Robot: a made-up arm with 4 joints.
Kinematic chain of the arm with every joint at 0, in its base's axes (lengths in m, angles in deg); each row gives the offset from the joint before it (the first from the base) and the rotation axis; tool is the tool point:
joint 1: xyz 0 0 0.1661 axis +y
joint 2: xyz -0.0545 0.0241 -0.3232 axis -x
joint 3: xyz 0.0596 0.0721 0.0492 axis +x
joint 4: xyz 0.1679 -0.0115 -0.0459 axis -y
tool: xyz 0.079 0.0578 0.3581
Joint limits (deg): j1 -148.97..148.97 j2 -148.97..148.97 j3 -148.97..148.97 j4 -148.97..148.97
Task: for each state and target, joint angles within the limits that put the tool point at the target. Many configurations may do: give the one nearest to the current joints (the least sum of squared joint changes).
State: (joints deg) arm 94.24 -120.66 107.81 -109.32
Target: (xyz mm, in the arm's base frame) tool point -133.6 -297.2 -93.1
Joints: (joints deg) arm 123.47 -115.36 96.31 -148.97
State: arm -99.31 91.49 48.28 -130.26
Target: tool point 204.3 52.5 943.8
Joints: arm -130.56 77.21 60.44 -116.57
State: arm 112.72 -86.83 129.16 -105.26
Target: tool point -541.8 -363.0 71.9
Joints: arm 131.45 -122.60 148.97 -123.22
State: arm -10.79 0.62 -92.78 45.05
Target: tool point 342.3 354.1 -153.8
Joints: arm -39.83 10.93 -105.57 30.72
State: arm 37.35 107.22 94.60 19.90
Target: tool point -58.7 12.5 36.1
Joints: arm 13.70 97.94 118.88 45.35
